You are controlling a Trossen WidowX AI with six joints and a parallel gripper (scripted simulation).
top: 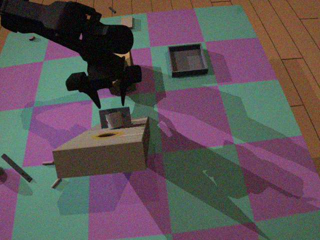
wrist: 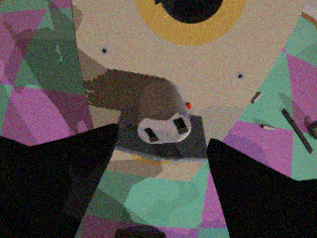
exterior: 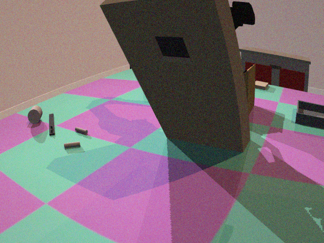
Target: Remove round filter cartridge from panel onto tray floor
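My gripper tip is now 30 mm above the round filter cartridge and 20 mm short of it. Round my gripper tip: beige block: 630 mm behind, 210 mm below, 60 mm to the right; then tan service panel box: 70 mm ahead, 50 mm below, 10 mm to the left; then dark grey tray: 360 mm behind, 240 mm to the left, 210 mm below.
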